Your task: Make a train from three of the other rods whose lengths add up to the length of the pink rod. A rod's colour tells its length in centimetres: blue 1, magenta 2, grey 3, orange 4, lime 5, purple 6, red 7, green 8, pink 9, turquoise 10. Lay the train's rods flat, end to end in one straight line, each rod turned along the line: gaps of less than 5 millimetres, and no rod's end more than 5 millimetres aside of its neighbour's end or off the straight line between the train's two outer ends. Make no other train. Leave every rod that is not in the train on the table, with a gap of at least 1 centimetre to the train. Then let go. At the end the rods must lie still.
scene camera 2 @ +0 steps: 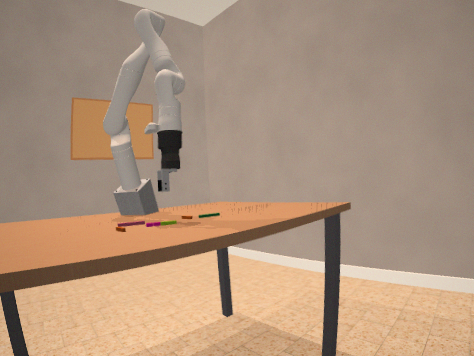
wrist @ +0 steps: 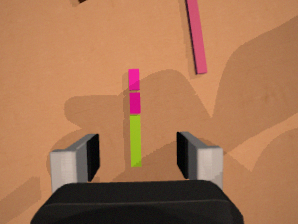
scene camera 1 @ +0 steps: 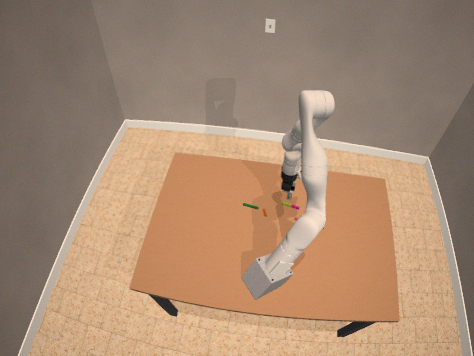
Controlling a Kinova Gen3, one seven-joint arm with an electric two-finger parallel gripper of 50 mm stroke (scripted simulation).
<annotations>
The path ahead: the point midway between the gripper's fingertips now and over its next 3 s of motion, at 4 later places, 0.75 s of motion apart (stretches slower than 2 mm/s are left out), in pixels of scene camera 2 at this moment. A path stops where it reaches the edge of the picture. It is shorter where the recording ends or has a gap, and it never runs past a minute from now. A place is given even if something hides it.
My gripper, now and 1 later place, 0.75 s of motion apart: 163, 191; 162, 167
</annotations>
